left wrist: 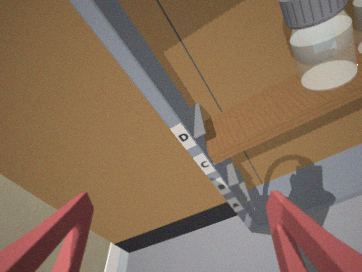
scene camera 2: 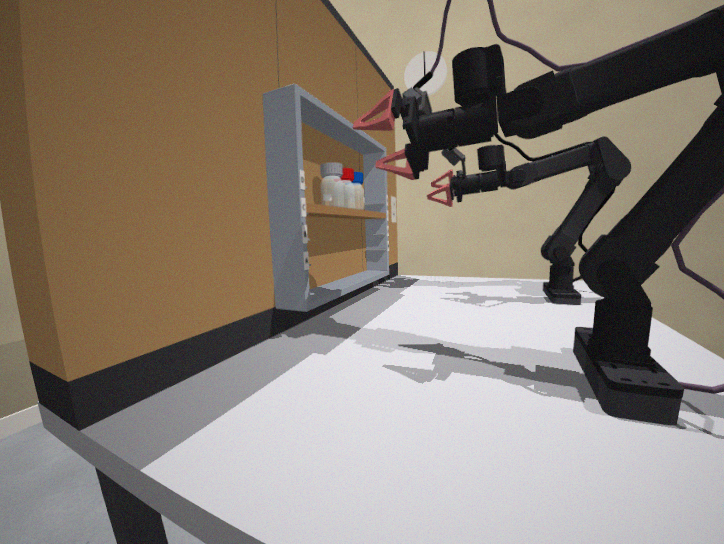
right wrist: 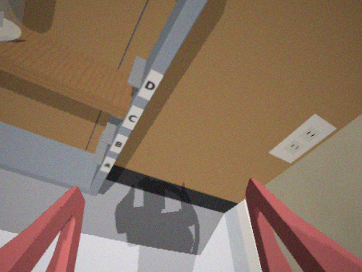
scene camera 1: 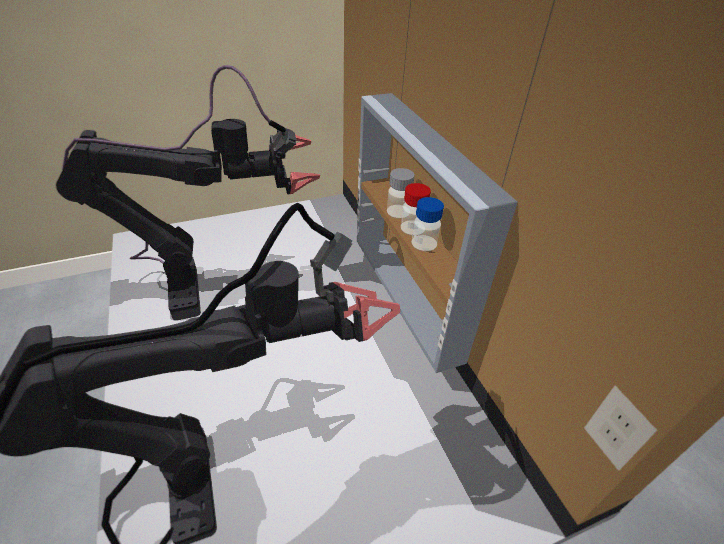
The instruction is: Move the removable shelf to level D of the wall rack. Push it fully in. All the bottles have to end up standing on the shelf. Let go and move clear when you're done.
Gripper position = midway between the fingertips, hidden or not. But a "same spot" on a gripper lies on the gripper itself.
My left gripper shows in the left wrist view, in scene camera 2 and in scene camera 1 point(315, 159); in the right wrist view it is out of frame. My right gripper shows in scene camera 2, in the right wrist view and in scene camera 1 point(387, 301); in the left wrist view it is out of frame. The same spot on my left gripper: point(left wrist: 290, 226) is point(scene camera 2: 386, 158). One and the same spot on my right gripper: point(right wrist: 266, 211) is point(scene camera 2: 437, 180).
